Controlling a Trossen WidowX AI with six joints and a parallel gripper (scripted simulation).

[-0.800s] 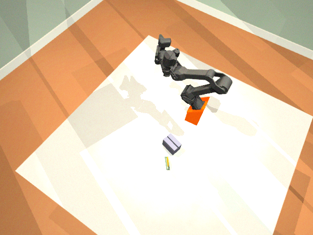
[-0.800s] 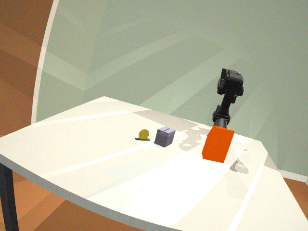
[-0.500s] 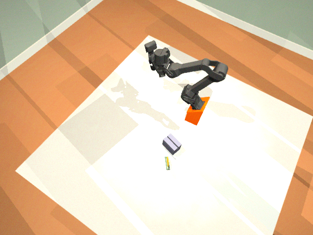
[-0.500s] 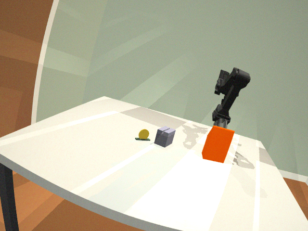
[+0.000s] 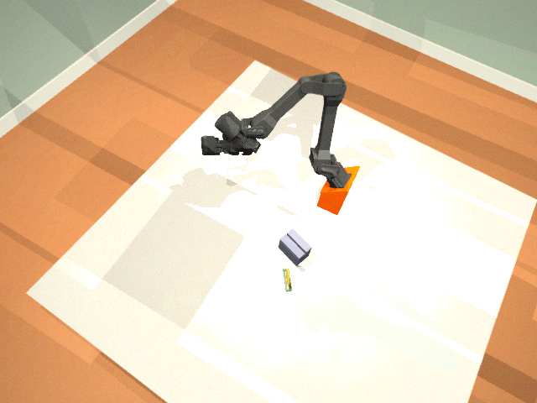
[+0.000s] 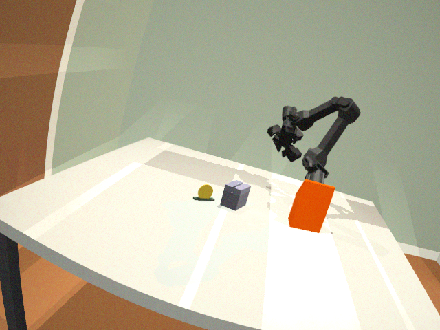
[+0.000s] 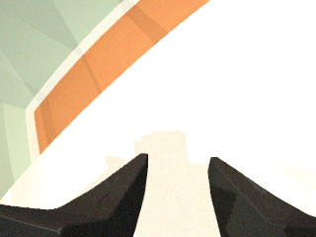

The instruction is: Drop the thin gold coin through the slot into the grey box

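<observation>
Now: gripper tip 22 cm short of the gold coin, 44 cm to the right of it and 12 cm above it.
</observation>
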